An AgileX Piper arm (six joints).
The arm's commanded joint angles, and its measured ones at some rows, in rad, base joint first. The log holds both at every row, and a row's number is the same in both.
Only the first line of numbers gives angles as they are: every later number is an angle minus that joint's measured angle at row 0.
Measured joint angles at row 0:
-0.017 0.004 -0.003 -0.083 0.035 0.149
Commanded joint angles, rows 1 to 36:
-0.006 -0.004 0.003 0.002 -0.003 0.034
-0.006 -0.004 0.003 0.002 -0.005 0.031
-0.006 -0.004 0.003 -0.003 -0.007 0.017
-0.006 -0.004 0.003 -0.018 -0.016 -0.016
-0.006 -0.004 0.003 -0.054 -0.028 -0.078
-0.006 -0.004 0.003 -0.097 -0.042 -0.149
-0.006 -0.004 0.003 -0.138 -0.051 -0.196
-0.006 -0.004 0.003 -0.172 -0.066 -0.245
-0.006 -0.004 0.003 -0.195 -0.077 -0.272
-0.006 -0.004 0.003 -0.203 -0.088 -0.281
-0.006 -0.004 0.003 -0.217 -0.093 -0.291
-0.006 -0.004 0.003 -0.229 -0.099 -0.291
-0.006 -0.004 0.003 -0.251 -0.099 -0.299
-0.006 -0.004 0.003 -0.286 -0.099 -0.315
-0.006 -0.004 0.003 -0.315 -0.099 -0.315
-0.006 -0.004 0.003 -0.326 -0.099 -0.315
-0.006 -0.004 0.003 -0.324 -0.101 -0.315
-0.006 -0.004 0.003 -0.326 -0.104 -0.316
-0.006 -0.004 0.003 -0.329 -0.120 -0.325
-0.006 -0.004 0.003 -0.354 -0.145 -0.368
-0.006 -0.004 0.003 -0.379 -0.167 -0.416
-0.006 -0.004 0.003 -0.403 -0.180 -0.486
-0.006 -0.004 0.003 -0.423 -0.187 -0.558
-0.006 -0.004 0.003 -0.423 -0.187 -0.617
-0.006 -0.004 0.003 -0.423 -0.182 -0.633
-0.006 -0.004 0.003 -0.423 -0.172 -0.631
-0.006 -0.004 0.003 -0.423 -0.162 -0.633
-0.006 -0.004 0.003 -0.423 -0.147 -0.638
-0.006 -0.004 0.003 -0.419 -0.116 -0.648
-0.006 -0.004 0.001 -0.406 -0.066 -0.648
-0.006 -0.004 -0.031 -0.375 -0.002 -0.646
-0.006 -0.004 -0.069 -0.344 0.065 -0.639
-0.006 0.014 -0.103 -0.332 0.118 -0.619
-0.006 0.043 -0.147 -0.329 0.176 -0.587
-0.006 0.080 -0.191 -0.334 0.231 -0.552
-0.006 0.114 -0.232 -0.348 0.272 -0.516
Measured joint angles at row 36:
0.000 0.017 -0.092 -0.361 0.091 -0.615
